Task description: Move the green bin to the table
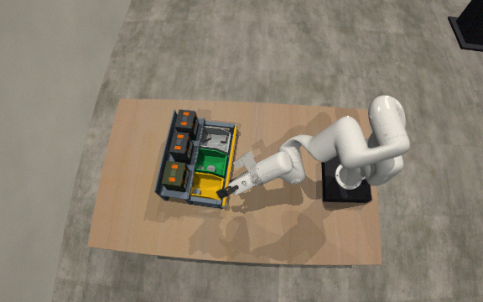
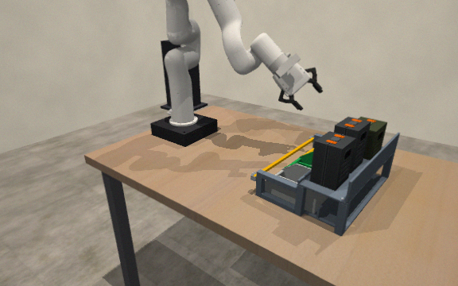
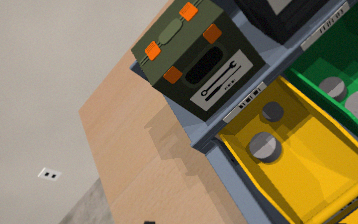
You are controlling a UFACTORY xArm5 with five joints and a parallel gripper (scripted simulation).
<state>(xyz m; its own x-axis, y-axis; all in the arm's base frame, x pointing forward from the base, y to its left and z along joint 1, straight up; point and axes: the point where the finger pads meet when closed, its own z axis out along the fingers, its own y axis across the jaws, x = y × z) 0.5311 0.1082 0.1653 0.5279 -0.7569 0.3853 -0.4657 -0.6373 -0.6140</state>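
Now: hand 16 cm to the left of the thin yellow rod and 16 cm above it. Also, from my hand: grey part (20 cm below, 14 cm to the right, 9 cm ahead); then olive case (21 cm ahead, 7 cm to the right, 7 cm below); then yellow bin (18 cm below, 12 cm ahead, 6 cm to the right).
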